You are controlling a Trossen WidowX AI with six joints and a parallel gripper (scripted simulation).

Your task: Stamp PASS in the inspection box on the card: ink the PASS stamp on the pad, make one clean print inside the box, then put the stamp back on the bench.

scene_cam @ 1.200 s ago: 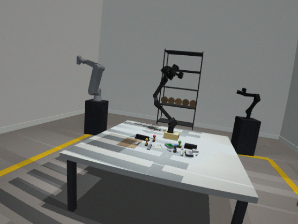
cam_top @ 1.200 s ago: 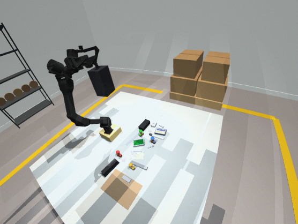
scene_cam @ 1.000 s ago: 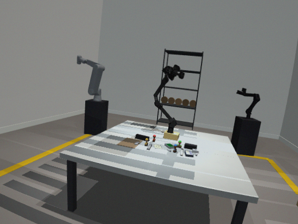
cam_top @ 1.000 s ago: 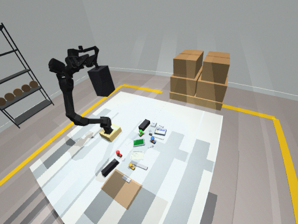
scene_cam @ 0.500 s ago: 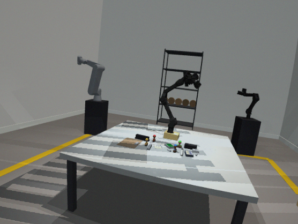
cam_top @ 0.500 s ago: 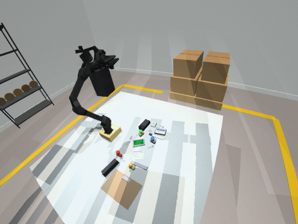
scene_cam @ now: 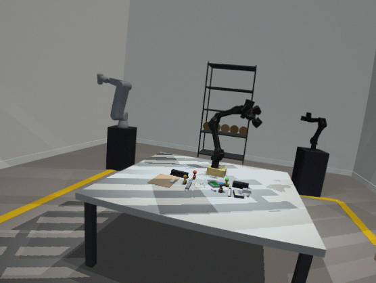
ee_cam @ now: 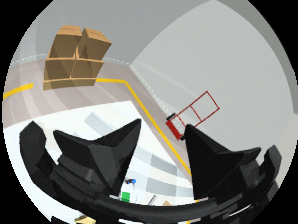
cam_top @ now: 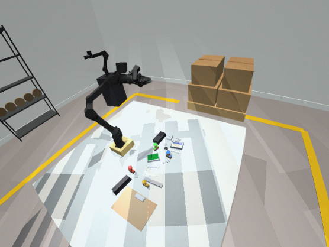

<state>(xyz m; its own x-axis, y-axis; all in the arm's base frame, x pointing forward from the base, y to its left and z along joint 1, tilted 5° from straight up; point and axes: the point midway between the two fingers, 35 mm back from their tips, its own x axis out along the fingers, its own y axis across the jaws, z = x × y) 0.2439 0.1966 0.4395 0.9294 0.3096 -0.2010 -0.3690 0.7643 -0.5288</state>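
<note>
My gripper tip is now 470 mm above the green-knobbed stamp, 150 mm to the left of it and 20 mm short of it. From my gripper tip the other things lie so: green ink pad 490 mm below, 230 mm to the right, 30 mm ahead; blue-knobbed stamp 470 mm below, 190 mm to the right, 140 mm ahead; blue-and-white box 480 mm below, 160 mm ahead, 70 mm to the right.
</note>
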